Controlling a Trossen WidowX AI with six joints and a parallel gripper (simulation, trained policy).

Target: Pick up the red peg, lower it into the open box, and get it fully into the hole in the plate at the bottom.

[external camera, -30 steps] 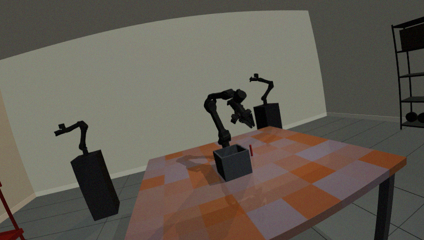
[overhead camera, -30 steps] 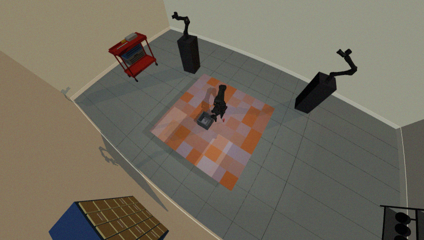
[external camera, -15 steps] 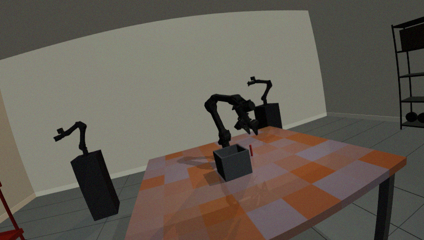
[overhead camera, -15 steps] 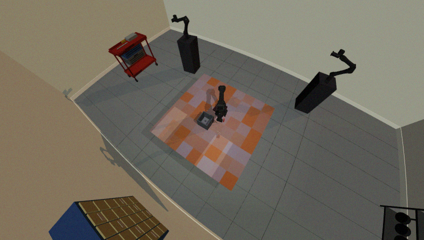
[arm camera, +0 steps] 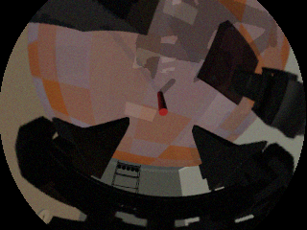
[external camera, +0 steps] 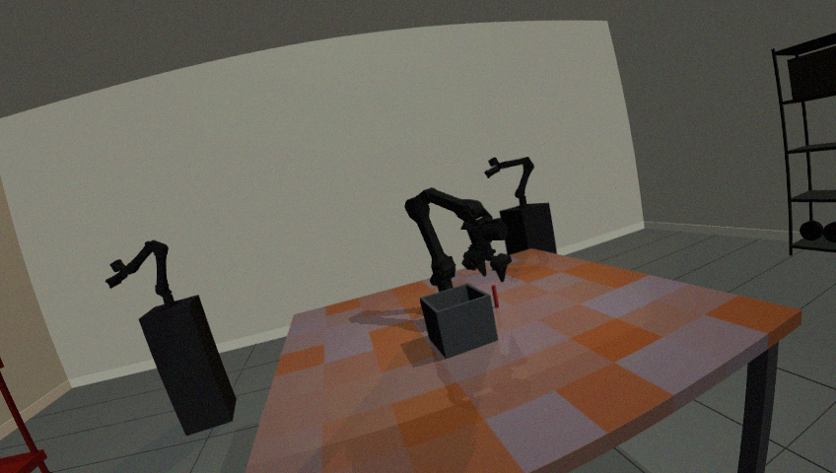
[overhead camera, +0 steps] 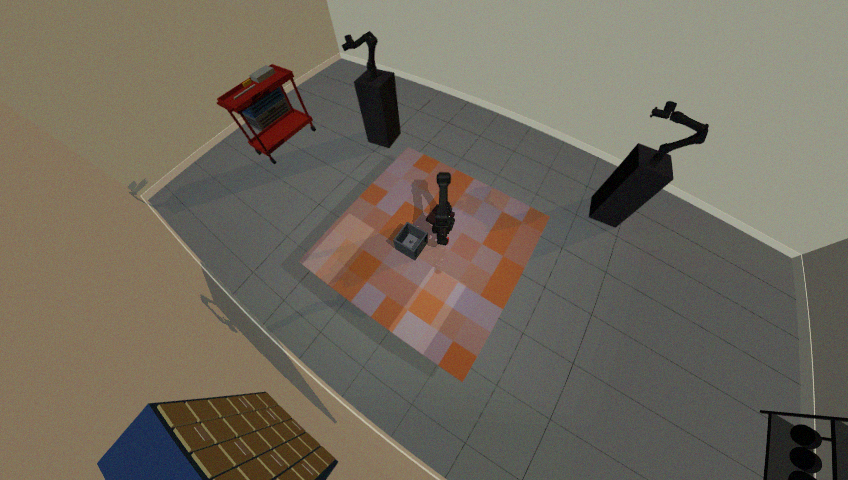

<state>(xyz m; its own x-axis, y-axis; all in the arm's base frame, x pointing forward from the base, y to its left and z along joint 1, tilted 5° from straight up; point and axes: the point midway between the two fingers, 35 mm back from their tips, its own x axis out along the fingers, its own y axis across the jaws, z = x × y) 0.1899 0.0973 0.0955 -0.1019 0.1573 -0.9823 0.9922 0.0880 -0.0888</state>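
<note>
The red peg is 6 cm below my gripper tip.
</note>
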